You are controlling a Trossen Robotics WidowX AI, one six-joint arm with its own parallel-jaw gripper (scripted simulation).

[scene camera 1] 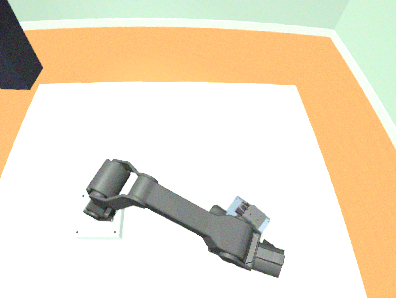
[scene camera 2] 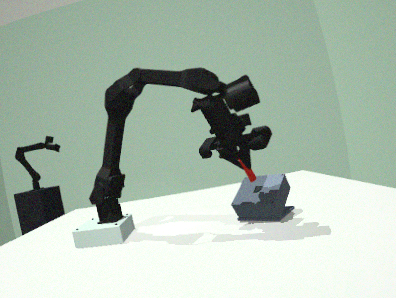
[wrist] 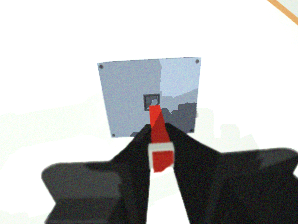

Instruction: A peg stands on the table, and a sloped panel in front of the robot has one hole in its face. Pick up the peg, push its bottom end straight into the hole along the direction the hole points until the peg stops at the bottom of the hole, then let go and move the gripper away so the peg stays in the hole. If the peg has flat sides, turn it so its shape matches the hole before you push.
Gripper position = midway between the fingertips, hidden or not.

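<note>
The gripper (scene camera 2: 247,168) carries a red peg (wrist: 161,152). A panel block (scene camera 2: 275,188) is visible as well. In the wrist view, the gripper (wrist: 157,128) and the panel block (wrist: 123,83) appear too.
</note>
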